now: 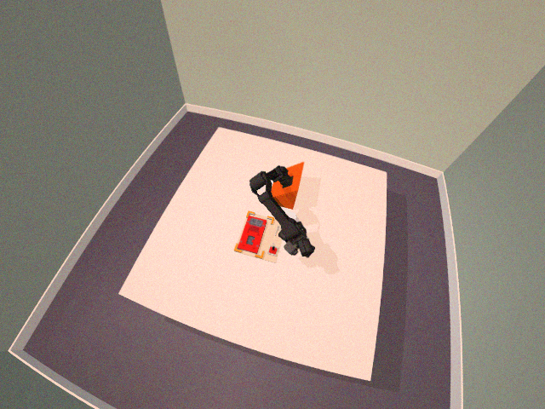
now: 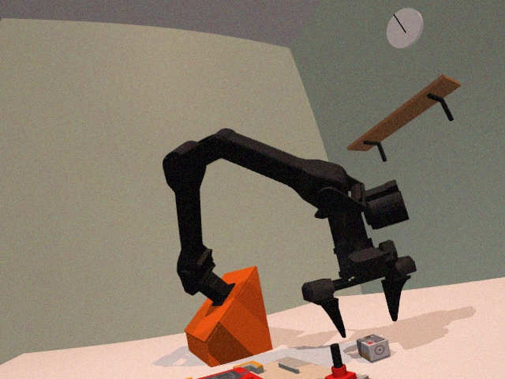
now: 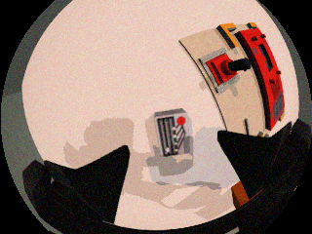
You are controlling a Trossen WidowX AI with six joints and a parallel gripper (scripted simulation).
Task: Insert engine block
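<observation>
The grey engine block is 4 cm below my gripper tip.
</observation>
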